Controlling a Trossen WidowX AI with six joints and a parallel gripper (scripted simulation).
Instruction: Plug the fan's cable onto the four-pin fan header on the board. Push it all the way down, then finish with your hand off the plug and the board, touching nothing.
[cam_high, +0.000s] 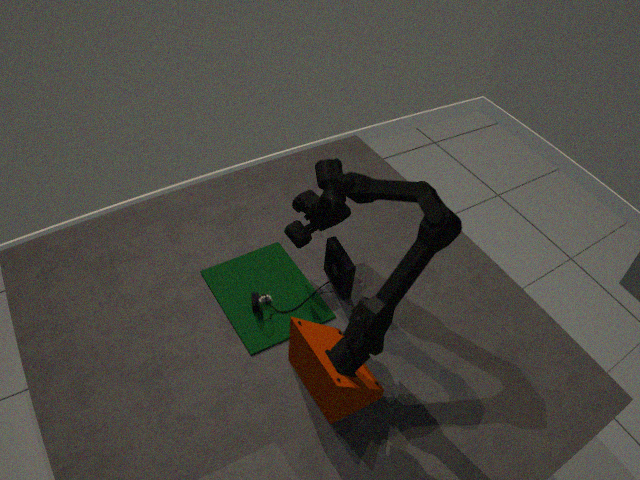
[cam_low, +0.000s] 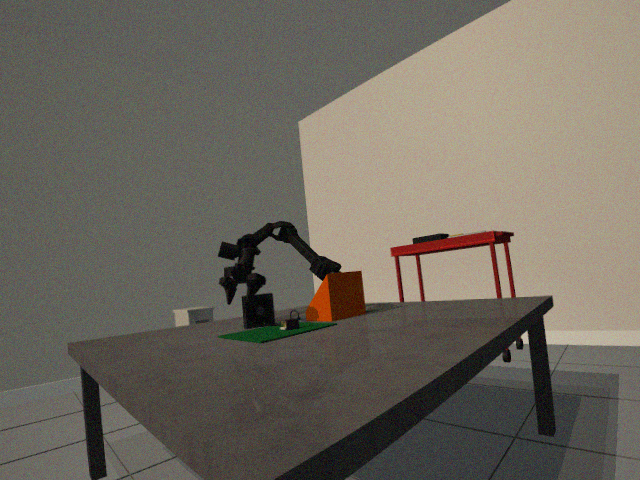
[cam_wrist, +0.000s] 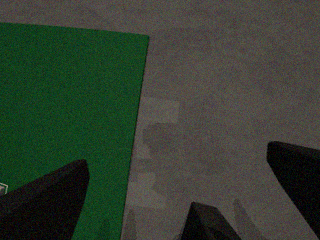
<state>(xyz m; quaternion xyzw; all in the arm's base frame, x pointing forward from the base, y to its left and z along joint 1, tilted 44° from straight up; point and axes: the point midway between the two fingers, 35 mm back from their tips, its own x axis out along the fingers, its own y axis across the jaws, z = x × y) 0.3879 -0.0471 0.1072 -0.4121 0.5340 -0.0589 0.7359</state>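
My gripper tip is 100 mm past the black plug, 190 mm to the right of it and 80 mm above it. Round my gripper tip: white-framed fan header 90 mm behind, 160 mm to the left, 100 mm below; then green board 70 mm behind, 150 mm to the left, 110 mm below; then black fan 100 mm behind, 30 mm to the right, 40 mm below.
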